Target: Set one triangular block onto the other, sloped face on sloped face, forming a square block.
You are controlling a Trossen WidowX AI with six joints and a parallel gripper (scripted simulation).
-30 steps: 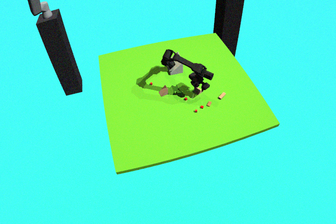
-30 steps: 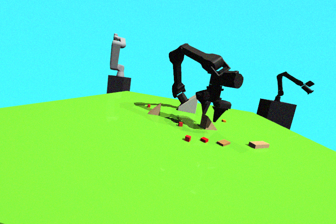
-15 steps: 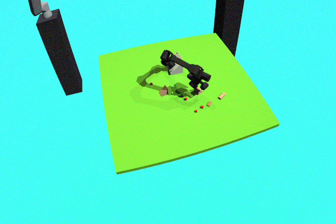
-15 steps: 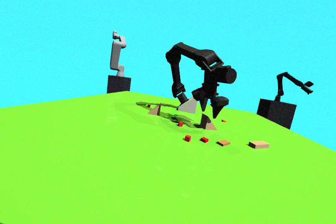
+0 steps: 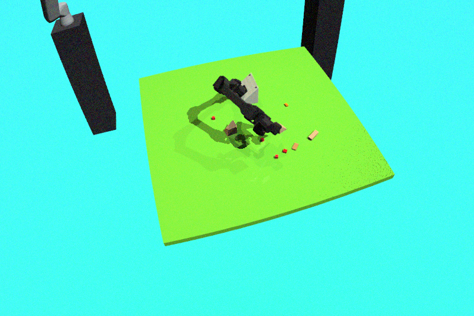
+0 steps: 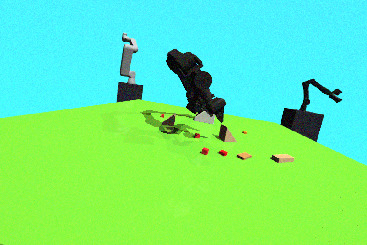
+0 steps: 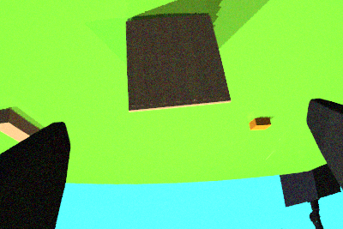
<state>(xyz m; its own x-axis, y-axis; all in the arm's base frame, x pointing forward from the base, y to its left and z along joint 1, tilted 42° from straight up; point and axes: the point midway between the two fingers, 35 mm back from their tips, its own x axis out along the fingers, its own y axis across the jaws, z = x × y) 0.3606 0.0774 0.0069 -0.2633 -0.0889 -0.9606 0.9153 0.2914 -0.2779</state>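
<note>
The triangular block is 2 cm behind my gripper tip, 5 cm to the left of it and 7 cm below it. From my gripper tip the other things lie so: tiny orange block: 20 cm behind, 17 cm to the left, 8 cm below.
</note>
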